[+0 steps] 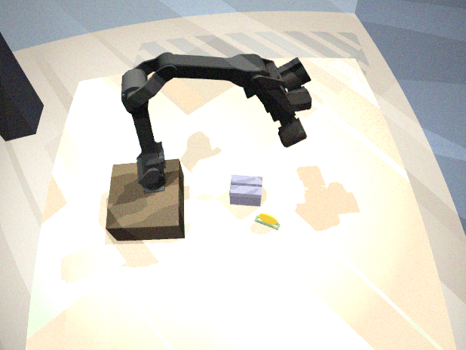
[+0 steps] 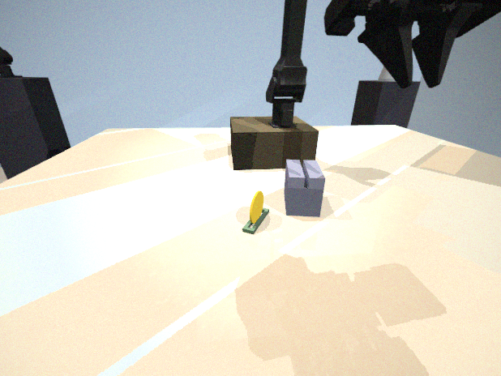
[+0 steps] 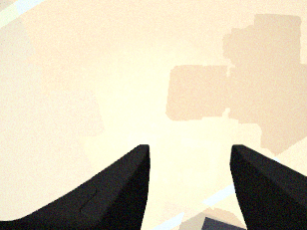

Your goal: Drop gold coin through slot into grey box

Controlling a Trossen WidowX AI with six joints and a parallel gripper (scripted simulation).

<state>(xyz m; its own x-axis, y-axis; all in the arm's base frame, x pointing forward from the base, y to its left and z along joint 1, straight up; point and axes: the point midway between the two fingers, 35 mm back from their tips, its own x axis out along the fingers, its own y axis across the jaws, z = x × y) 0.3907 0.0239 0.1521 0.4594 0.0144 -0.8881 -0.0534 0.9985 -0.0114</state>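
Right now my gripper tip is 100 mm past the gold coin, 160 mm to the left of it and 190 mm above it.
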